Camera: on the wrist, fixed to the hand. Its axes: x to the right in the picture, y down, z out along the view.
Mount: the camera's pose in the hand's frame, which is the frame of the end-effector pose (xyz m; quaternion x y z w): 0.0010 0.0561 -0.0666 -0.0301 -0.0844 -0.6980 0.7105
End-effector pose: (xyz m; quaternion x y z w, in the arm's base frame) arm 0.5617 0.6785 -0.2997 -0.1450 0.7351 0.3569 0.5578
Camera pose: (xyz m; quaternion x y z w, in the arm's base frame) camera 0.4793 0.6724 -0.2721 -0.6028 0.3633 -0.1014 0.7031
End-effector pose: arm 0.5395 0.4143 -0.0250 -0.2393 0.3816 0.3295 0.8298
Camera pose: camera 0.4674 0.4090 -0.0735 -0.4335 0.0241 -0.3134 0.8445
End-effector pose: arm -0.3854 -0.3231 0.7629 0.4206 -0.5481 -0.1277 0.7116
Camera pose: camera -0.3416 -0.2588 0.8020 0.6492 -0.1521 -0.6394 0.3828
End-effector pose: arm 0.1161 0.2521 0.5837 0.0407 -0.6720 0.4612 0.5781
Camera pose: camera 0.1320 0.3290 0.5461 0.5194 -0.5117 -0.0995 0.6771
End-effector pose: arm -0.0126 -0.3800 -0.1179 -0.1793 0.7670 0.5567 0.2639
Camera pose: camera -0.0590 -0.4254 -0.0599 -0.6237 0.3808 0.2495 0.6354
